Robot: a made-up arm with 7 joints.
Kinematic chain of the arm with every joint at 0, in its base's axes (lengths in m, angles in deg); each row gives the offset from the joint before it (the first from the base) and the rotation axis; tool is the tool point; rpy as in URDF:
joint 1: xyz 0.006 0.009 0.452 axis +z
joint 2: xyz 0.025 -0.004 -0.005 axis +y
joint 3: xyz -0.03 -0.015 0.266 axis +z
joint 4: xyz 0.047 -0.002 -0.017 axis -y
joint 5: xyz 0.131 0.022 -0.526 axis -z
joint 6: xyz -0.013 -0.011 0 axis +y
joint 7: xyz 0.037 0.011 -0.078 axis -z
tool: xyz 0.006 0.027 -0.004 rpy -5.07 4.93 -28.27
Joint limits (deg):
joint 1: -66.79..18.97
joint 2: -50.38..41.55
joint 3: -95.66..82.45
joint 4: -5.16..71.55
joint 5: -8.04..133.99
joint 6: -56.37..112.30
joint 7: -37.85..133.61
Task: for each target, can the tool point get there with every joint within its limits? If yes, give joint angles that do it. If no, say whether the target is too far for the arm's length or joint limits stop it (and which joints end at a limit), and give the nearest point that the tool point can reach.
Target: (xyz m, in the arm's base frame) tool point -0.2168 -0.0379 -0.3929
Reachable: no: joint limits stop it (at a limit: joint 1, joint 2, joint 5) | nearest point -0.1120 -0.0970 0.0033 | short by 0.414 m
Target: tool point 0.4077 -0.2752 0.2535
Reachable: yes | joints -34.52 4.42 5.40 37.06 81.47 -4.79 109.71
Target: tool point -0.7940 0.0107 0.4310
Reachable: no: joint limits stop it (at a limit: joint 1, joint 2, joint 3, joint 4) | nearest point -0.6987 -0.0360 0.4843 | short by 0.119 m
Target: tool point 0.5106 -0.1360 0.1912
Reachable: yes | joints -26.54 29.37 16.45 50.95 69.04 -27.59 69.19
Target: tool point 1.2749 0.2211 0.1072
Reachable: no: too far | nearest point 0.7018 0.1163 0.2646 | short by 0.603 m
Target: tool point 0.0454 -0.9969 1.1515
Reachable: no: too far | nearest point 0.0299 -0.5999 0.8553 | short by 0.496 m
